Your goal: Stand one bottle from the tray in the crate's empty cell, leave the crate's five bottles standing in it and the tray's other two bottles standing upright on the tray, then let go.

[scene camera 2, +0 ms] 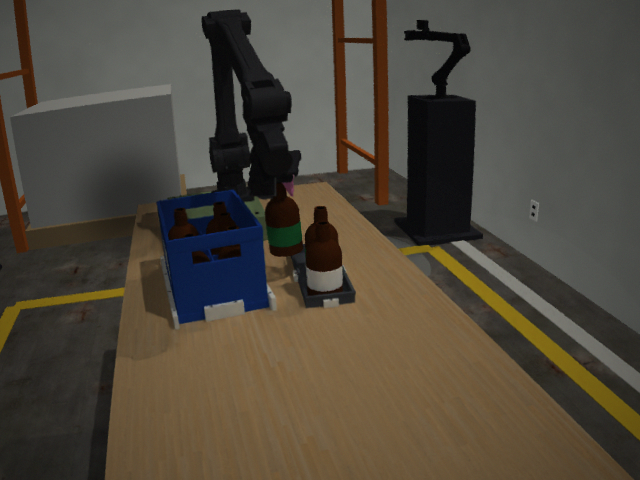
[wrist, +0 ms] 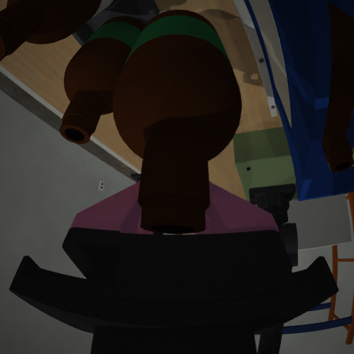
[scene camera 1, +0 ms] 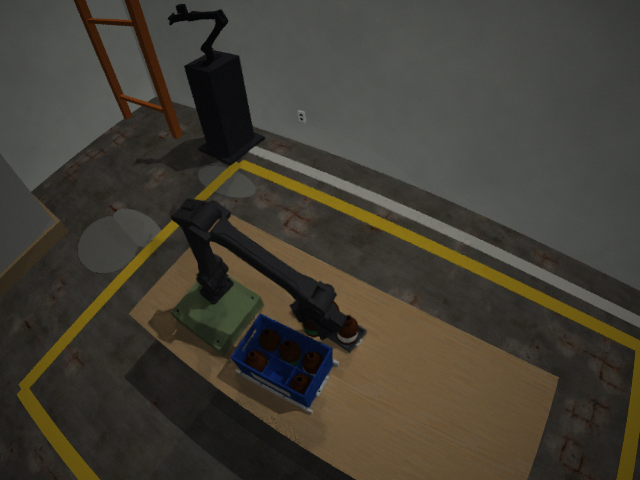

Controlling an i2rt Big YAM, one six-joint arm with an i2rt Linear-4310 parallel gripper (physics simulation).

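Frame: origin at the arm's base, x ahead, y right, z down, level; millimetres.
Seen in the pictures: gripper, fingertip midpoint: [scene camera 2: 286, 194]; arm's base, origin of the base link: [scene camera 1: 216, 288].
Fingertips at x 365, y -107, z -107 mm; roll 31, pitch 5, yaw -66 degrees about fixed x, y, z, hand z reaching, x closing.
Offsets run from my fingertips to a thing's middle. "spot": to the spot under its first point. Level surfaces: height alone.
My gripper [scene camera 2: 285, 187] [wrist: 173, 178] is shut on the neck of a brown green-banded bottle {dx +40, dy +17, dz +35 mm} [scene camera 2: 283, 222] [wrist: 177, 100], holding it nearly upright between crate and tray; the arm mostly hides it in scene camera 1. The dark tray {dx +52, dy -57, dz +169 mm} [scene camera 1: 352, 347] [scene camera 2: 342, 298] holds a white-banded bottle {dx +140, dy -50, dz +100 mm} [scene camera 1: 347, 328] [scene camera 2: 324, 263] and another green-banded bottle {spot: dx +151, dy -43, dz +29 mm} [scene camera 2: 320, 228] [wrist: 95, 75], both upright. The blue crate {dx +41, dy +183, dz +95 mm} [scene camera 1: 321, 381] [scene camera 2: 222, 284] [wrist: 315, 182] holds five standing bottles, including one at a corner {spot: dx -23, dy +245, dz +42 mm} [scene camera 1: 255, 360] and one at another corner [scene camera 1: 299, 382]. The empty cell {spot: dx +23, dy +212, dz +174 mm} [scene camera 1: 278, 372] lies between these two.
White holders edge the crate's foot on the wooden table {dz +182 mm} [scene camera 1: 413, 392] [scene camera 2: 289, 387]. The green arm base [scene camera 1: 219, 315] [wrist: 265, 167] stands close to the crate's end. A second arm on a black pedestal [scene camera 1: 219, 103] [scene camera 2: 440, 165] and an orange frame [scene camera 1: 154, 69] [scene camera 2: 381, 103] stand beyond the table.
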